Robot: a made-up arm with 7 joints.
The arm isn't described. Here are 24 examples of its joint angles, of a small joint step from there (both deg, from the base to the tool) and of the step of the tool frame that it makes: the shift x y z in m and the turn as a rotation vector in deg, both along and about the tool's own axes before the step.
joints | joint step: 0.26 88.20 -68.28 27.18 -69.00 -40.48 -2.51 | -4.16 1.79 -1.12 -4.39 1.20 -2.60 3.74
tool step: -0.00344 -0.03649 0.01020 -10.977 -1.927 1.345
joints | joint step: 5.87 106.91 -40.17 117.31 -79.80 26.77 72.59 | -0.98 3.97 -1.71 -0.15 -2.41 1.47 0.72
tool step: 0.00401 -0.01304 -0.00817 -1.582 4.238 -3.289
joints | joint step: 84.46 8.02 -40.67 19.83 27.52 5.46 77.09 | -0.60 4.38 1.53 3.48 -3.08 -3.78 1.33
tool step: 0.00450 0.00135 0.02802 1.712 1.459 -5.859
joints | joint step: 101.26 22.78 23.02 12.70 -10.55 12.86 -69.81 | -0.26 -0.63 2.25 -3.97 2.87 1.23 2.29
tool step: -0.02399 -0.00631 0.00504 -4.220 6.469 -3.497
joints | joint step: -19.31 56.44 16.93 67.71 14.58 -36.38 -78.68 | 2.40 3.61 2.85 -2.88 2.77 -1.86 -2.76
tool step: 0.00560 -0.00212 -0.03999 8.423 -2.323 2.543
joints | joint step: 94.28 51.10 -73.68 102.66 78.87 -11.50 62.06 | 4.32 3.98 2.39 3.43 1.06 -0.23 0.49
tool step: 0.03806 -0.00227 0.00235 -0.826 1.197 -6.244
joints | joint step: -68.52 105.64 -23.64 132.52 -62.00 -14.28 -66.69 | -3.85 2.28 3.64 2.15 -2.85 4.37 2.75
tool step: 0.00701 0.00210 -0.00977 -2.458 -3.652 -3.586
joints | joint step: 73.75 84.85 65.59 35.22 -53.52 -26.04 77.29 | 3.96 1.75 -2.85 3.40 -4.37 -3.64 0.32
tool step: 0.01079 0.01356 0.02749 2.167 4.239 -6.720
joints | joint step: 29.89 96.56 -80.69 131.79 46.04 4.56 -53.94 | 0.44 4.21 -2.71 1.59 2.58 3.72 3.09
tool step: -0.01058 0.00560 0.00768 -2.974 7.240 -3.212
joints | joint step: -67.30 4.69 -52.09 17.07 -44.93 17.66 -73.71 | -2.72 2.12 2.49 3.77 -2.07 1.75 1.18
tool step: -0.00446 0.00002 0.00747 -0.982 0.763 -1.295
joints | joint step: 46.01 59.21 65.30 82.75 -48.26 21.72 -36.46 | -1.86 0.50 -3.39 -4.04 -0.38 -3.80 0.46
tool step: 0.00101 -0.02343 0.01993 -5.492 -6.267 -0.609
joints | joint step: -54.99 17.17 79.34 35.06 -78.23 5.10 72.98 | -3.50 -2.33 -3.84 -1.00 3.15 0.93 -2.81
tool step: -0.01391 -0.01259 -0.02377 -0.939 3.069 0.483
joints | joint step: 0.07 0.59 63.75 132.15 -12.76 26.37 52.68 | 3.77 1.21 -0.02 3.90 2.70 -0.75 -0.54
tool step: 0.02754 -0.00145 0.01253 1.445 -8.685 -1.985
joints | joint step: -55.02 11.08 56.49 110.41 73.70 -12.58 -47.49 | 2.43 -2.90 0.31 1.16 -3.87 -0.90 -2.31
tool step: 0.00042 0.00120 0.00341 2.682 -2.491 1.505
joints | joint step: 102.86 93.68 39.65 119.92 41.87 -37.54 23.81 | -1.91 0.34 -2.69 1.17 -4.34 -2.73 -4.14
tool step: -0.00647 -0.02108 -0.00386 -0.385 -1.508 0.332
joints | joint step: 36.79 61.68 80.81 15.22 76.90 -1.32 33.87 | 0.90 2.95 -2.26 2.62 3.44 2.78 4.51
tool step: 0.00719 -0.03124 -0.02206 -10.054 0.405 2.771
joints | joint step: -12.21 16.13 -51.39 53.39 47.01 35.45 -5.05 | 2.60 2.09 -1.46 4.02 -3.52 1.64 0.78
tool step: 0.02072 -0.00278 0.01655 1.606 -2.524 -6.228
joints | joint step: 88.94 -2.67 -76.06 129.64 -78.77 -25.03 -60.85 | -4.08 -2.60 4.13 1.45 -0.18 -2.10 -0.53
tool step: -0.01621 0.01255 -0.01120 4.338 0.584 -3.784
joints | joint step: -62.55 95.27 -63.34 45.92 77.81 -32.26 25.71 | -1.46 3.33 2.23 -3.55 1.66 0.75 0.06
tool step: 0.00978 0.03644 0.02213 6.118 1.394 -2.251
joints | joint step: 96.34 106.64 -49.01 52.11 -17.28 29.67 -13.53 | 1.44 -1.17 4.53 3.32 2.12 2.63 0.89
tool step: 0.01257 0.02589 0.00109 0.098 1.884 7.948
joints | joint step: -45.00 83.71 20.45 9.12 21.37 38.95 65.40 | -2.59 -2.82 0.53 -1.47 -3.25 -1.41 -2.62
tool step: -0.02135 0.00804 -0.01891 4.331 5.339 -0.192
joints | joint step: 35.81 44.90 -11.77 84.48 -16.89 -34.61 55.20 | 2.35 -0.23 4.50 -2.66 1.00 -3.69 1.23
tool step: -0.01363 0.01293 0.02783 4.270 1.052 -1.955
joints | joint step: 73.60 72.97 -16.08 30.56 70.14 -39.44 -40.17 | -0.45 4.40 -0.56 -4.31 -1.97 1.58 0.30
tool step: 0.01671 0.02667 -0.03286 1.703 -4.562 -6.347
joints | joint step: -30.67 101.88 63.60 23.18 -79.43 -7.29 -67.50 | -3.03 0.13 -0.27 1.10 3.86 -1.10 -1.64
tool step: 0.01252 0.00087 -0.00685 2.859 -0.285 3.270
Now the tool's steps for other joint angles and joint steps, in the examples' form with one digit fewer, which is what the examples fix.
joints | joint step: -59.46 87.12 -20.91 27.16 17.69 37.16 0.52 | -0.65 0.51 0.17 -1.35 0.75 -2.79 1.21
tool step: -0.0064 0.0052 -0.0043 -0.73 -1.38 0.46
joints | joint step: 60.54 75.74 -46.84 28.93 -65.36 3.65 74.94 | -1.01 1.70 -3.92 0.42 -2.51 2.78 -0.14
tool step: 0.0004 -0.0051 -0.0098 -0.77 7.56 -0.24
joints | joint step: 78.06 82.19 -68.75 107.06 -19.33 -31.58 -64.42 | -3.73 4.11 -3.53 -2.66 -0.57 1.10 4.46
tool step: -0.0067 0.0021 0.0489 -12.01 6.76 -2.02
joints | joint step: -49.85 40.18 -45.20 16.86 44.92 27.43 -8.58 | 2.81 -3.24 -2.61 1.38 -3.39 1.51 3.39
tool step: 0.0214 -0.0311 0.0139 -5.21 -2.37 -5.29
